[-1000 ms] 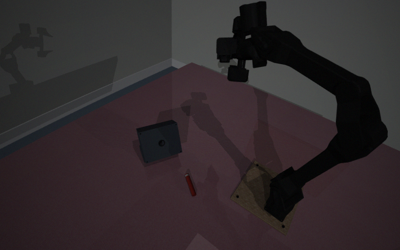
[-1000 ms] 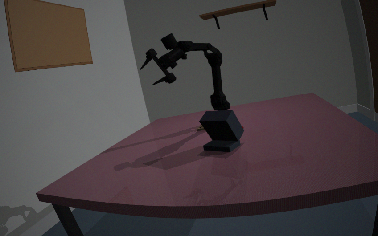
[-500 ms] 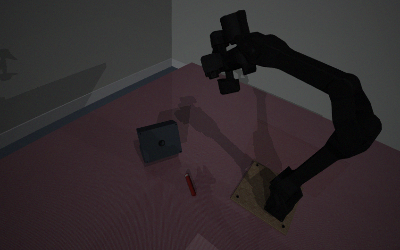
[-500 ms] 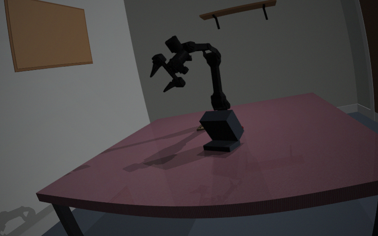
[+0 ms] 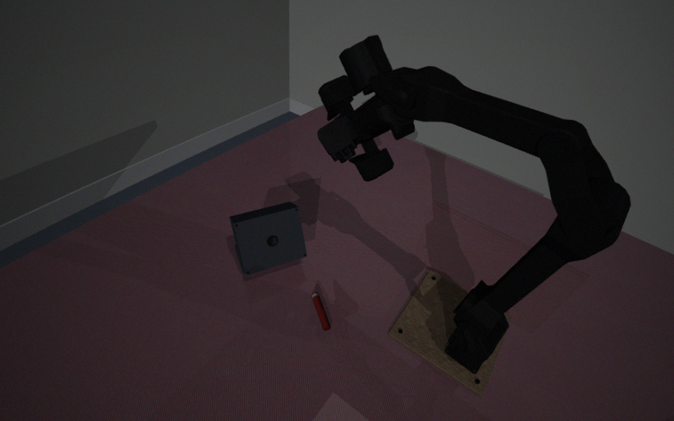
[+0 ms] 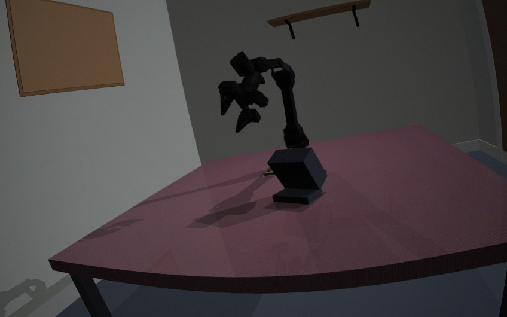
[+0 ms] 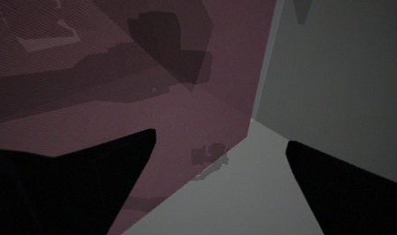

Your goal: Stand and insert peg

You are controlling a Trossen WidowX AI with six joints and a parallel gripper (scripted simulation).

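Right now the peg is 14 cm behind my gripper tip, 19 cm to the left of it and 24 cm below it. From my gripper tip the other things lie so: sloped panel (1 cm ahead, 18 cm to the left, 16 cm below); then flat foot (4 cm ahead, 18 cm to the left, 23 cm below).
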